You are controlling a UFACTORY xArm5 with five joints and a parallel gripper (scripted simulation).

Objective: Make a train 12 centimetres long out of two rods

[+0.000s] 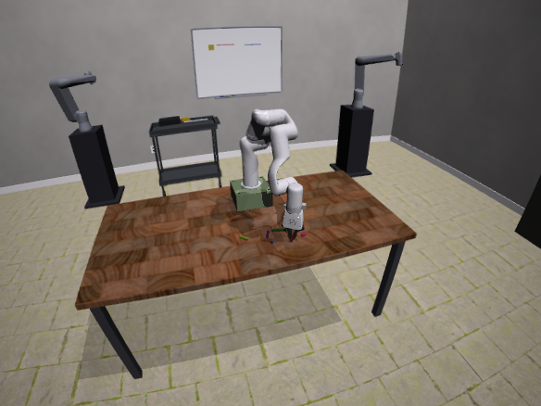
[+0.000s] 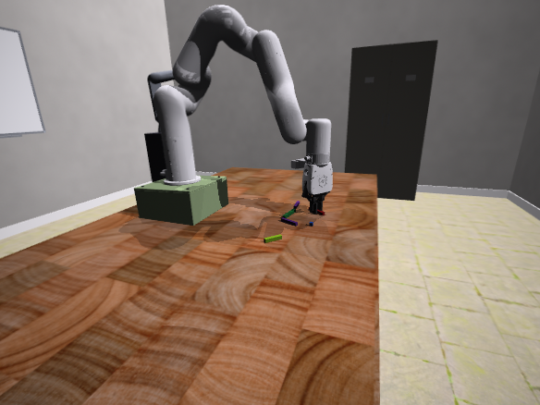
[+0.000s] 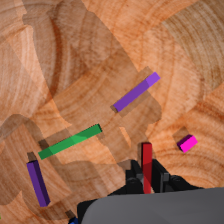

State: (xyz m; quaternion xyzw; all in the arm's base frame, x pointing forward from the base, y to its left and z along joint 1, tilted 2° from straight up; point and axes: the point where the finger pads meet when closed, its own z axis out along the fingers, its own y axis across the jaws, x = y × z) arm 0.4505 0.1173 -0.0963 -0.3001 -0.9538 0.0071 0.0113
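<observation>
Now: hand 2 cm above the red rod. From my hand the other things lie so: green rod (8 cm behind, 5 cm to the right, 2 cm below); magenta rod (6 cm to the left, 2 cm below); small blue rod (11 cm to the right, 2 cm below, 1 cm ahead).
</observation>
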